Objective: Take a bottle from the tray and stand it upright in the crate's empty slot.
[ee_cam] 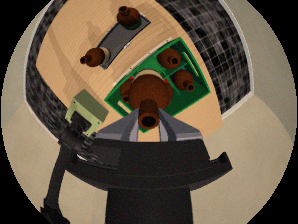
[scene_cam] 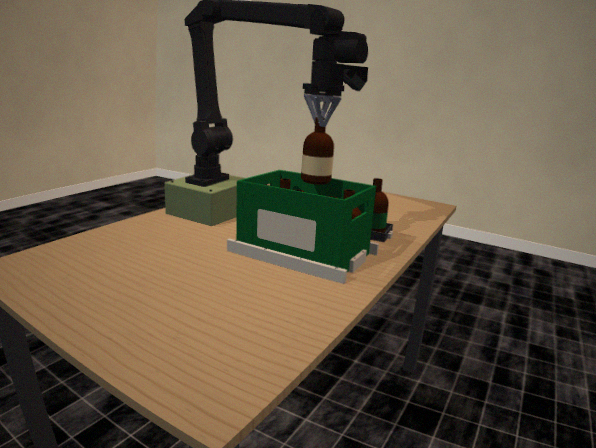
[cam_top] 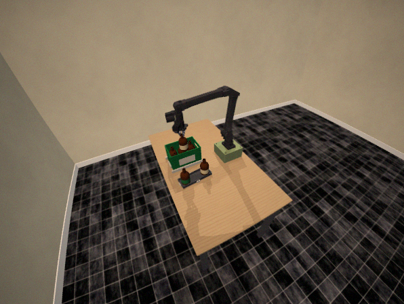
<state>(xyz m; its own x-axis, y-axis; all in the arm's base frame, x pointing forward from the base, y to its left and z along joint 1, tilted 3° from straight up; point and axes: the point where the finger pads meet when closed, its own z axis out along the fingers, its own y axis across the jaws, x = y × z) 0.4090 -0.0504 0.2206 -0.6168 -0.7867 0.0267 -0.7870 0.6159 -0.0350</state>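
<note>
The brown bottle is 6 cm below my hand. Also, from my hand: green crate (4 cm to the right, 23 cm below); then dark tray (1 cm behind, 19 cm to the left, 30 cm below).
</note>
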